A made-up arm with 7 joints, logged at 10 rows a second.
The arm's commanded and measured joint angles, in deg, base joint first. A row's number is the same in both.
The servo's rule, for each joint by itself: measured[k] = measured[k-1] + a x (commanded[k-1-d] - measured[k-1]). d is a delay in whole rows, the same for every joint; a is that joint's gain. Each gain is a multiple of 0.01, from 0.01 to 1. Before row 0 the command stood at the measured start. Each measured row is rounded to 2 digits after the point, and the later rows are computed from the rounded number. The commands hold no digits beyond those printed.
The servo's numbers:
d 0
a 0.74 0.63 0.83 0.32 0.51 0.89 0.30
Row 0, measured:
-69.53, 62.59, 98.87, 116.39, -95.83, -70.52, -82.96
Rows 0 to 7, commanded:
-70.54, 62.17, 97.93, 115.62, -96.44, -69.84, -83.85
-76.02, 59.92, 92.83, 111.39, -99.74, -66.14, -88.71
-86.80, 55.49, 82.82, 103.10, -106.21, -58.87, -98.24
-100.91, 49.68, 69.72, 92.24, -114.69, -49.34, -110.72
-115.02, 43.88, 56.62, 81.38, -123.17, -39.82, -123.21
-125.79, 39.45, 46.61, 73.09, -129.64, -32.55, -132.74
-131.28, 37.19, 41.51, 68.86, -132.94, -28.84, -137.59
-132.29, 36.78, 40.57, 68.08, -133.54, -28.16, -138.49
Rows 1 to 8, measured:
-70.28, 62.33, 98.09, 116.14, -96.14, -69.91, -83.23
-74.53, 60.81, 93.72, 114.62, -97.98, -66.55, -84.87
-83.61, 57.46, 84.67, 110.93, -102.18, -59.71, -88.88
-96.41, 52.56, 72.26, 104.95, -108.56, -50.48, -95.43
-110.18, 47.09, 59.28, 97.41, -116.01, -40.99, -103.76
-121.73, 42.28, 48.76, 89.63, -122.96, -33.48, -112.45
-128.80, 39.07, 42.74, 82.98, -128.05, -29.35, -119.99
-131.38, 37.63, 40.94, 78.21, -130.85, -28.29, -125.54

